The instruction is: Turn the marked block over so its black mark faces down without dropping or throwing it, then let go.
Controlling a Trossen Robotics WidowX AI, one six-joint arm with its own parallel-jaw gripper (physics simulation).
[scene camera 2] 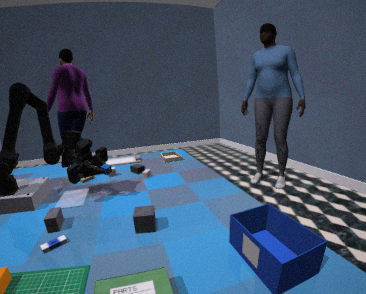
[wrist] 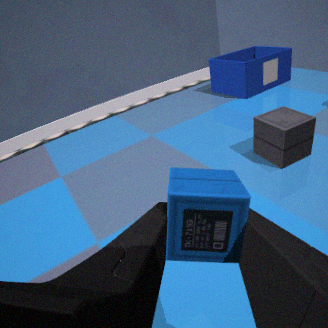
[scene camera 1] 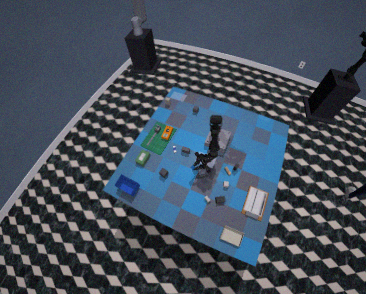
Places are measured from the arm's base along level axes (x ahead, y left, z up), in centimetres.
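Pixels of known places: gripper, fingertip midpoint: (scene camera 2: 106, 170) (wrist: 201, 214) (scene camera 1: 192, 168); arm's base at its link origin: (scene camera 2: 7, 192).
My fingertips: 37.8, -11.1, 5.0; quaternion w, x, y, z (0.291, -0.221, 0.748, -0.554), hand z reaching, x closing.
Note:
Ahead of a thing's pixels: the offset from my fingertips to its top centre, as dx, dy, dz.
The marked block @[-0.2, +0.1, +2.2] (scene camera 2: 106, 168) (wrist: 209, 215) is a blue cube with a black printed label on one side. In the wrist view the black mark faces the camera, and a plain blue side is on top. My gripper (scene camera 2: 101, 169) (wrist: 201, 214) is shut on the block, with one dark finger on each side of it. In scene camera 2 the block is held off the tiled mat, at the arm's end. In scene camera 1 the gripper (scene camera 1: 200, 162) is small and dark, and the block cannot be made out there. The block's far side and underside are hidden.
A dark grey block @[+5.9, -22.8, -5.9] (scene camera 1: 163, 172) (scene camera 2: 145, 219) (wrist: 284, 137) stands before a blue bin @[+23.8, -48.1, -3.6] (scene camera 2: 300, 262) (wrist: 230, 77). Another dark block @[-18.4, -10.4, -6.6] (scene camera 1: 185, 150) (scene camera 2: 53, 220) stands near a white-and-blue piece @[-17.8, -20.4, -9.9] (scene camera 1: 174, 149) (scene camera 2: 53, 243). A dark block @[+16.7, +25.3, -7.8] (scene camera 1: 220, 200) and a small white block @[+18.4, +15.5, -8.1] (scene camera 1: 207, 199) stand elsewhere.

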